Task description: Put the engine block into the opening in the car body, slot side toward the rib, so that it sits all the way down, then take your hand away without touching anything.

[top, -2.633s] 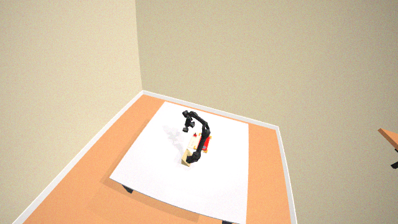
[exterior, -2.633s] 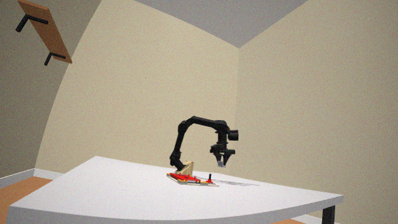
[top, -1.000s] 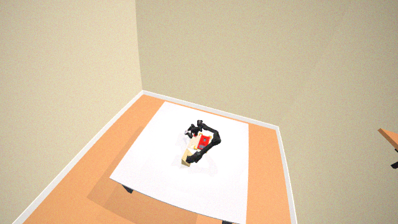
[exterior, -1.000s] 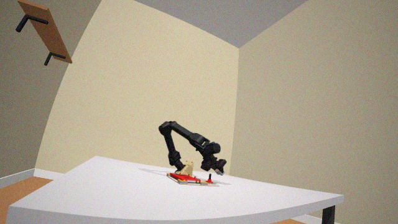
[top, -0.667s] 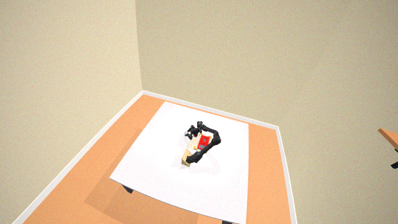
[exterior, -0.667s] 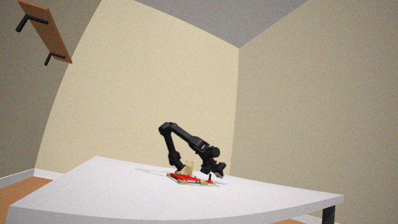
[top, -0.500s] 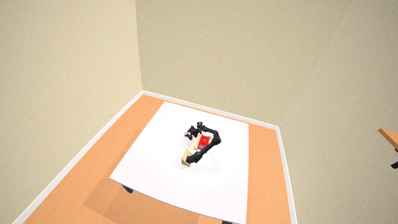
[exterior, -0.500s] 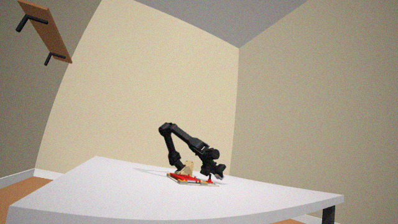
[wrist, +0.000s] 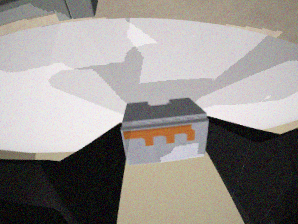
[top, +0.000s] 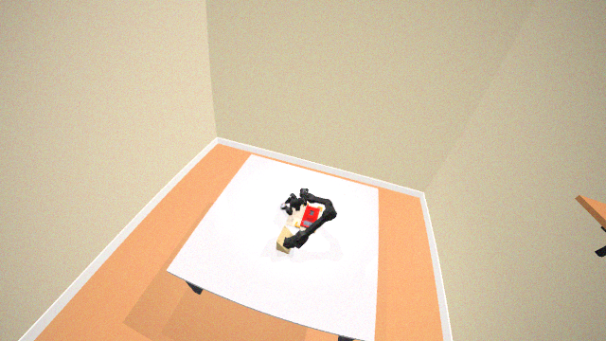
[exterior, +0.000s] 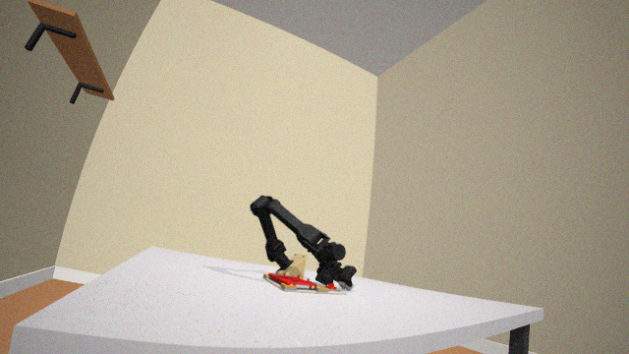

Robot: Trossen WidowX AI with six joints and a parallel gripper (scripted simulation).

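The engine block lies right at my gripper tip. From my gripper tip the other things lie so: tan board 20 cm to the right, 3 cm behind, 1 cm below.
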